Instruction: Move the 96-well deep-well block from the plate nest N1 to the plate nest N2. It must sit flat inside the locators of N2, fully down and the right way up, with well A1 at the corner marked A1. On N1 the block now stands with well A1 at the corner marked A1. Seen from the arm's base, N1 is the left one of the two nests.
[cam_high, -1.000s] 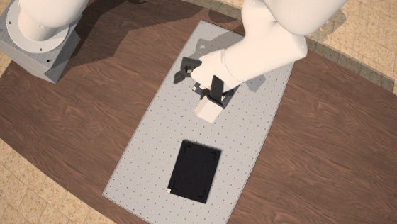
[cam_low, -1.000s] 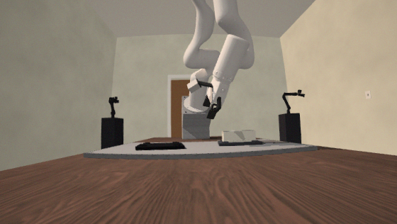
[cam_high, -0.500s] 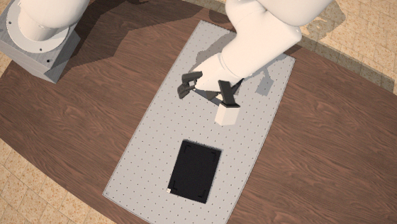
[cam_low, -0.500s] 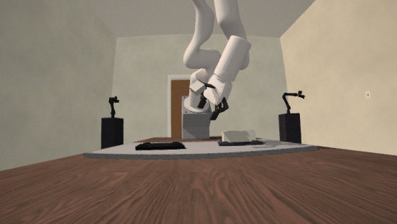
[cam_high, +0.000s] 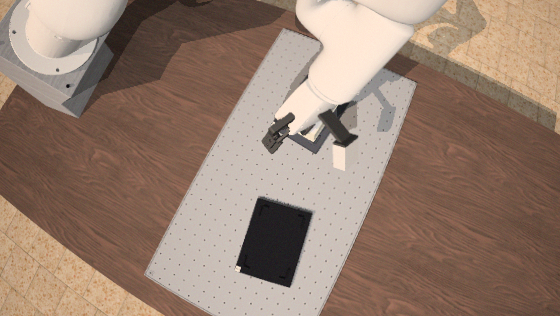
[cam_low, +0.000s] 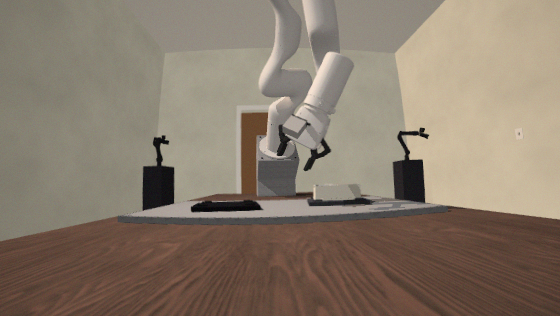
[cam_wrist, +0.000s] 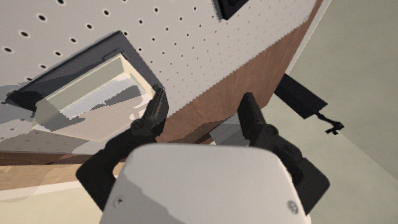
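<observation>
The cream 96-well deep-well block lies 10 mm behind my hand, 120 mm to the left of it and 100 mm below it. The rest, counted from my hand: plate nest N1: 10 mm behind, 120 mm to the left, 120 mm below; then black plate nest N2: 80 mm ahead, 170 mm to the right, 120 mm below.
</observation>
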